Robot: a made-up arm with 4 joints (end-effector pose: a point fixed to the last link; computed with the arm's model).
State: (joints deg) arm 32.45 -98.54 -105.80 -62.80
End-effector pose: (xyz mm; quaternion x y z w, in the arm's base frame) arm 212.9 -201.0 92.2 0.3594 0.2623 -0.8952 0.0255
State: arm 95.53 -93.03 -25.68 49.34
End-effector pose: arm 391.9 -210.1 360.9 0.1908 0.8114 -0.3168 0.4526
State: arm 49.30 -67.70 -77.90 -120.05
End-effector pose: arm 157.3 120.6 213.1 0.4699 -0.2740 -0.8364 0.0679
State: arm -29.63 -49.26 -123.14 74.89
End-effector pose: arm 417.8 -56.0 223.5 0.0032 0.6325 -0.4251 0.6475
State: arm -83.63 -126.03 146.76 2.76
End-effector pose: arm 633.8 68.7 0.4 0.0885 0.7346 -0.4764 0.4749
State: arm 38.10 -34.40 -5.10 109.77
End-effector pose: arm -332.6 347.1 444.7 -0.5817 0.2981 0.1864 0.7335
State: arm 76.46 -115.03 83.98 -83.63
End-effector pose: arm -572.7 12.2 393.2 0.9747 -0.2168 0.0521 0.0174
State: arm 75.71 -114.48 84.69 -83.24
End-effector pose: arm -579.6 10.3 380.6 0.9747 -0.2131 0.0641 0.0214
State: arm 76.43 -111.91 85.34 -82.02
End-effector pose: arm -582.9 -3.4 382.4 0.9785 -0.1925 0.0630 0.0381
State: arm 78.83 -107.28 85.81 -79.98
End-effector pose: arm -579.4 -30.1 402.4 0.9848 -0.1536 0.0470 0.0662
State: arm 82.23 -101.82 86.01 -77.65
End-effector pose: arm -566.7 -62.8 434.9 0.9895 -0.1054 0.0216 0.0964
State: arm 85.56 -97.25 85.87 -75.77
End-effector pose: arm -547.6 -90.7 468.7 0.9909 -0.0629 -0.0051 0.1189
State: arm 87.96 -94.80 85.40 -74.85
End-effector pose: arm -529.7 -105.6 494.6 0.9905 -0.0385 -0.0276 0.1293
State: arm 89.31 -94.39 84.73 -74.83
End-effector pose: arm -517.1 -108.1 511.1 0.9900 -0.0326 -0.0446 0.1298
